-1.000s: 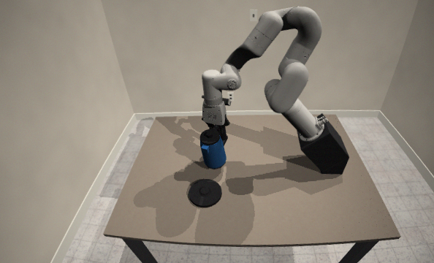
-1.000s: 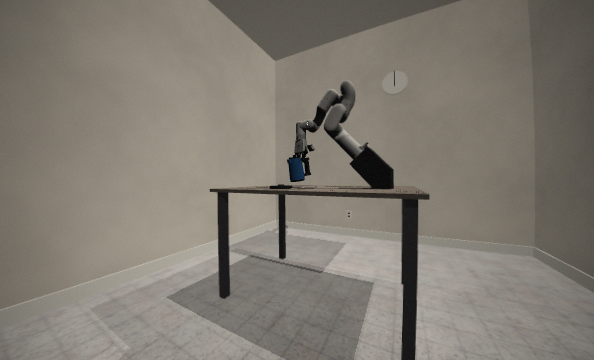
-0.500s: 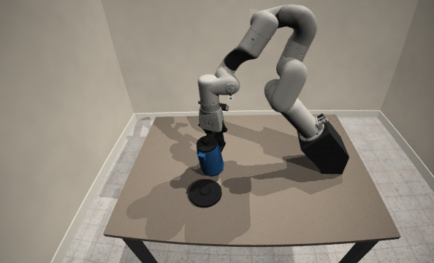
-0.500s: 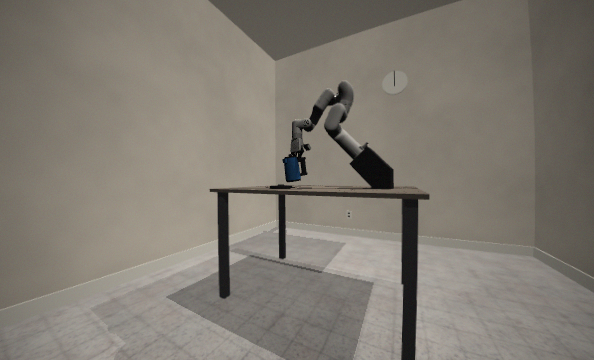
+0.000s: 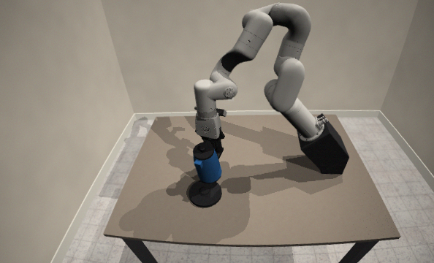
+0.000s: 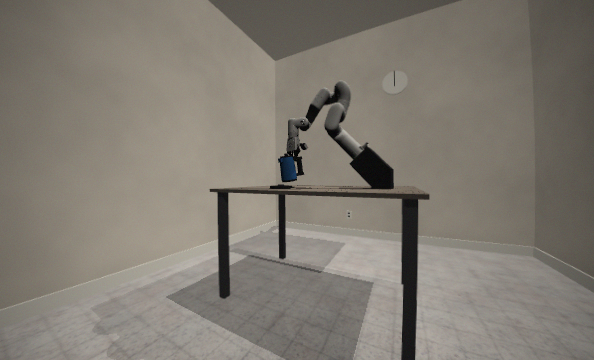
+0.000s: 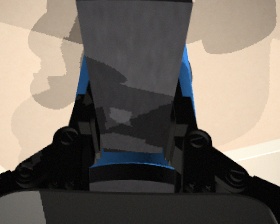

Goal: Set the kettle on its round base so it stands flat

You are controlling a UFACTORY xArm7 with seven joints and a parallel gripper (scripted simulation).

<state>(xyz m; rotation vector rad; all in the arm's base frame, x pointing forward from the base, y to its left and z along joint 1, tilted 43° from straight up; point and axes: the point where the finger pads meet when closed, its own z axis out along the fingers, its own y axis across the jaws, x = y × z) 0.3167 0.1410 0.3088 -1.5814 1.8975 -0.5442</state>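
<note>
The blue kettle is 60 mm below my hand and 20 mm to the left of it. From my hand the other things lie so: black round base (190 mm below, 120 mm to the left, 10 mm ahead).
</note>
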